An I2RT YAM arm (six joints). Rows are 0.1 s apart.
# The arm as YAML. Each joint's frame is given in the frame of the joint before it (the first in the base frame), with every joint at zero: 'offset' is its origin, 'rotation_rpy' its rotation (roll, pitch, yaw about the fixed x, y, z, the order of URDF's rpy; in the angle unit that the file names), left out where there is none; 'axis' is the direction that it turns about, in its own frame. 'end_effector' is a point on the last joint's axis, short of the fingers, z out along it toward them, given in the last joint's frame.
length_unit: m
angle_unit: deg
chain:
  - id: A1
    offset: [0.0, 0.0, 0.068]
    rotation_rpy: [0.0, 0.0, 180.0]
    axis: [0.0, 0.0, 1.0]
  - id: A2
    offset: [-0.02, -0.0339, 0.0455]
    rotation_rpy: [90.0, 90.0, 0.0]
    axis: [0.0, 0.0, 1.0]
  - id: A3
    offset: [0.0, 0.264, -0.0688]
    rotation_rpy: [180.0, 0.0, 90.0]
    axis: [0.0, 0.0, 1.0]
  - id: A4
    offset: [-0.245, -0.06, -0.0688]
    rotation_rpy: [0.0, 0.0, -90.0]
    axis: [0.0, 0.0, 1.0]
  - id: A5
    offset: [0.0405, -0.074, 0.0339]
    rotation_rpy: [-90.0, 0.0, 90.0]
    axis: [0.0, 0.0, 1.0]
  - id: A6
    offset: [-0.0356, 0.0, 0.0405]
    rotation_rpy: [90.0, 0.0, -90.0]
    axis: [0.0, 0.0, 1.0]
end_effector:
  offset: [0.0, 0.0, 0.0]
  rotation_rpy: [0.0, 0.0, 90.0]
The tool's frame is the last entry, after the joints.
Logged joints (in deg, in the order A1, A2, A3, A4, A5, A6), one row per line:
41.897, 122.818, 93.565, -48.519, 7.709, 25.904
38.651, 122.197, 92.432, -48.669, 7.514, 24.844
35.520, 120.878, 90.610, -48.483, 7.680, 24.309
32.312, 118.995, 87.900, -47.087, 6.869, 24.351
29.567, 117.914, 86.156, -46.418, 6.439, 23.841
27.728, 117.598, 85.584, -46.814, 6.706, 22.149
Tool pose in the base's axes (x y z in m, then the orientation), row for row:
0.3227, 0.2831, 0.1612, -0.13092, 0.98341, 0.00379, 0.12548
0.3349, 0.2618, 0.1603, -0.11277, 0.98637, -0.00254, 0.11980
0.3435, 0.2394, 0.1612, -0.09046, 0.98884, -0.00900, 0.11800
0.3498, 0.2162, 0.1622, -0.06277, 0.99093, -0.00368, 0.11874
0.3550, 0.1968, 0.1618, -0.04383, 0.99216, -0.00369, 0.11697
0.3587, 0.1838, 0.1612, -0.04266, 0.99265, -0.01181, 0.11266
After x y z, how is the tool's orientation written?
As a quaternion, x y z w.
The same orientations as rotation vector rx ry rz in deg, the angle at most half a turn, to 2 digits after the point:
-21.85, 164.13, 0.63
-18.88, 165.16, -0.43
-15.16, 165.75, -1.51
-10.52, 166.03, -0.62
-7.35, 166.40, -0.62
-7.17, 166.90, -1.99

